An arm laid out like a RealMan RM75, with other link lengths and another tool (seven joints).
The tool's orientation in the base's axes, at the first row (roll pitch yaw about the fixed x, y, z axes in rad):
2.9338, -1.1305, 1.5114
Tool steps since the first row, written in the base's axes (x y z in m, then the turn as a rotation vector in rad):
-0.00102, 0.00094, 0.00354, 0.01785, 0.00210, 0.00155
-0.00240, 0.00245, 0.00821, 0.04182, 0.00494, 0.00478
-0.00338, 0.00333, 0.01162, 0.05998, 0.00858, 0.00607
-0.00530, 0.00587, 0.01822, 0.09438, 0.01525, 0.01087
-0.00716, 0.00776, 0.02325, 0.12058, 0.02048, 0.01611
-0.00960, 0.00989, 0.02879, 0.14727, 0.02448, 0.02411
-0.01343, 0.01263, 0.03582, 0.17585, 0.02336, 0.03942
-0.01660, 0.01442, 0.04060, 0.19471, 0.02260, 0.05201
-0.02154, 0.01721, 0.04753, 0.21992, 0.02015, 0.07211
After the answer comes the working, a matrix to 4 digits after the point.
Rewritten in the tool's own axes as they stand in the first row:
0.00358, -0.00090, -0.00092, 0.00275, 0.01686, 0.00580
0.00841, -0.00219, -0.00191, 0.00748, 0.03960, 0.01312
0.01184, -0.00306, -0.00282, 0.01066, 0.05636, 0.02045
0.01885, -0.00495, -0.00385, 0.01871, 0.08837, 0.03315
0.02415, -0.00677, -0.00479, 0.02634, 0.11285, 0.04229
0.03001, -0.00916, -0.00587, 0.03595, 0.13835, 0.04934
0.03744, -0.01291, -0.00740, 0.05005, 0.16757, 0.04937
0.04244, -0.01598, -0.00866, 0.06159, 0.18708, 0.04833
0.04977, -0.02083, -0.01039, 0.07937, 0.21379, 0.04433

The tool's axes in the first row as the columns of a matrix, in the base's axes (rounded; the answer above uses it unrounded):
0.0253, 0.9657, 0.2585
0.4255, -0.2444, 0.8714
0.9046, 0.0879, -0.4170

